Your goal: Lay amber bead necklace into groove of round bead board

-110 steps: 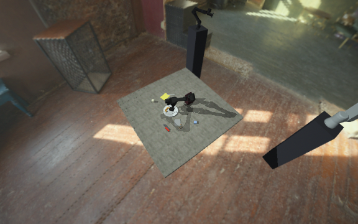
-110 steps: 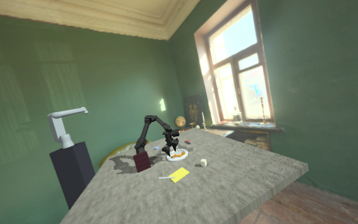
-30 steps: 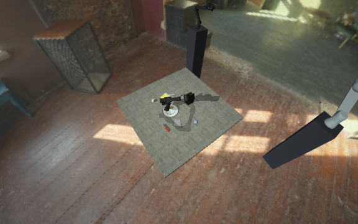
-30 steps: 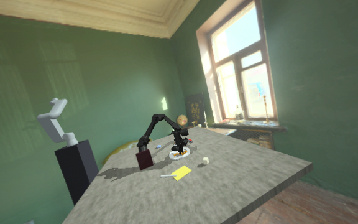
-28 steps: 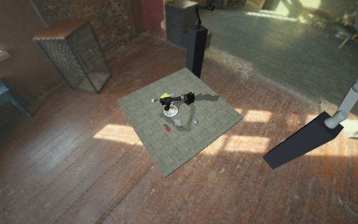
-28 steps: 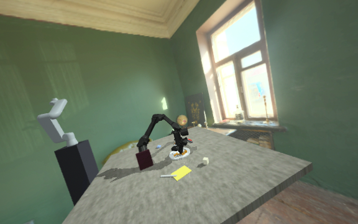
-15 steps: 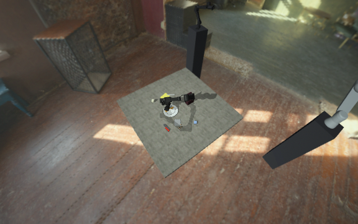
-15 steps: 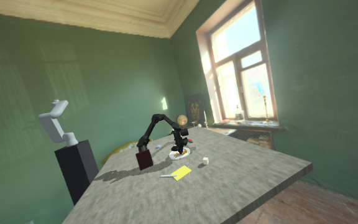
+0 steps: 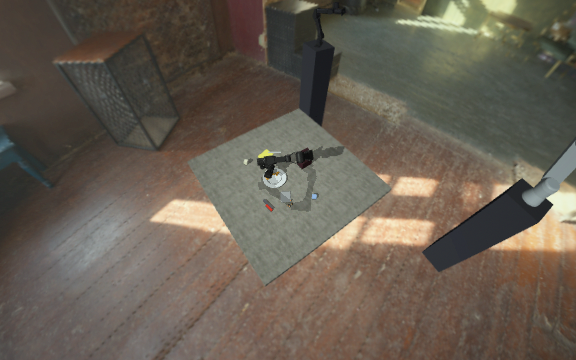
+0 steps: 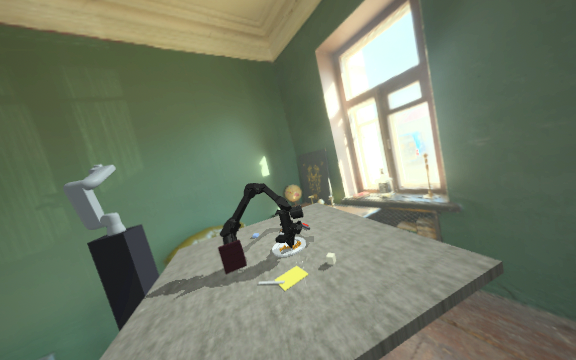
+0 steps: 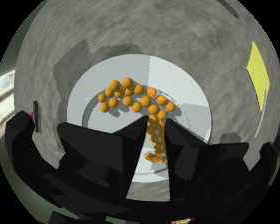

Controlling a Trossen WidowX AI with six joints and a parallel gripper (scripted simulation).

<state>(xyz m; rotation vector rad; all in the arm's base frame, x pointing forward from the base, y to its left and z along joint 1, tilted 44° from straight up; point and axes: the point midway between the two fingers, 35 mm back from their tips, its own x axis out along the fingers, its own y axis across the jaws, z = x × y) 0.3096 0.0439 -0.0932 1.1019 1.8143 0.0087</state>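
The board is 4 cm to the left of my gripper tip, 1 cm below it and 1 cm behind it. From my gripper tip the other things lie so: grey square 25 cm to the left, 2 cm below; then white stick 21 cm to the right, 15 cm behind, 1 cm below; then yellow card 22 cm to the right, 6 cm behind, 2 cm below.
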